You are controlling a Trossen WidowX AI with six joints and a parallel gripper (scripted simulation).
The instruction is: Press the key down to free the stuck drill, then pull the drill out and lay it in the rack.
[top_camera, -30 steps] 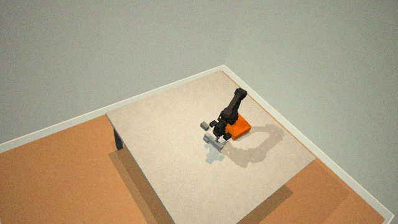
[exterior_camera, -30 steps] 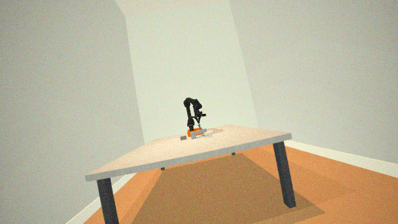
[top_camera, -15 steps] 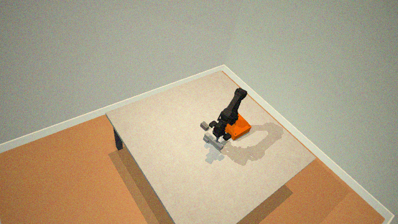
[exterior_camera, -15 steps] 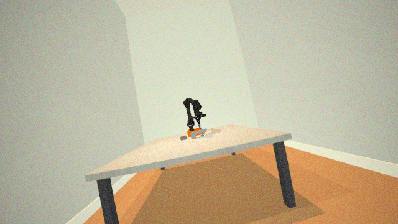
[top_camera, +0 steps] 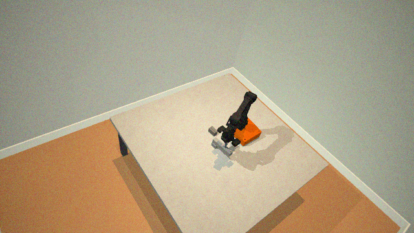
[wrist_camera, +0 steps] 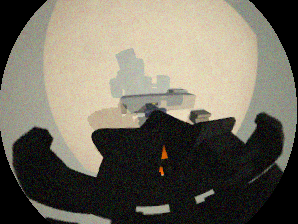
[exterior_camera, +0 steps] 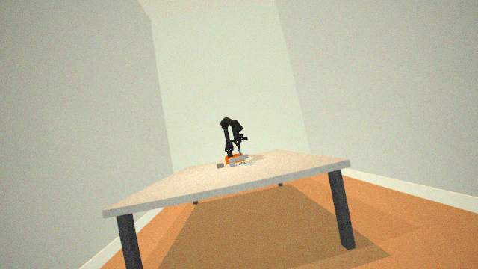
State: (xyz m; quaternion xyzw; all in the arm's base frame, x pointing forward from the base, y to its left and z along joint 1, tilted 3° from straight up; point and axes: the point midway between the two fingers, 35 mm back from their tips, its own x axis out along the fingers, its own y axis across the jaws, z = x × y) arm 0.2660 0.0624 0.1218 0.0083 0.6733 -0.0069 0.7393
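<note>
The yellow-green drill lies 1 cm behind my gripper tip, 5 cm to the right of it and 8 cm below it. The rest, counted from my gripper tip: rack 9 cm behind, 19 cm to the right, 12 cm below.
</note>
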